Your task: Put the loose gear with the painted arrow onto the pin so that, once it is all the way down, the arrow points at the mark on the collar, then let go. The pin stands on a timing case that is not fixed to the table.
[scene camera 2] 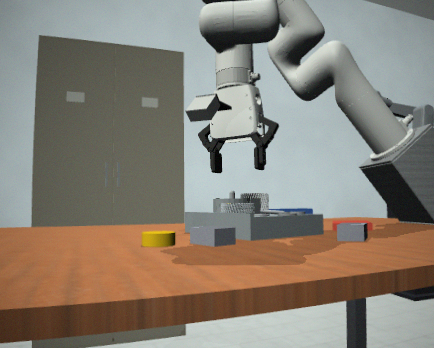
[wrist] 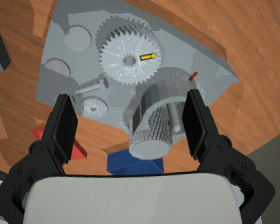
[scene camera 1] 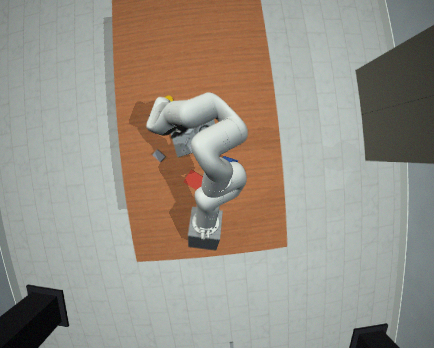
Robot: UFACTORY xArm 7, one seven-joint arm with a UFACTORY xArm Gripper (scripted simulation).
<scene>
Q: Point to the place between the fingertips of the gripper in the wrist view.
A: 128, 105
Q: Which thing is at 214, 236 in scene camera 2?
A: A grey block.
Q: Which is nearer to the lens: the grey timing case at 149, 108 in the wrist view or the blue block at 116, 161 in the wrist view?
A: The grey timing case.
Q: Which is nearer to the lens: the grey gear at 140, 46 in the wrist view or the blue block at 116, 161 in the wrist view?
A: The grey gear.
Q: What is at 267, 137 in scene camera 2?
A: The gripper.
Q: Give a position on a grey timing case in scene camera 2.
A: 275, 226
</scene>
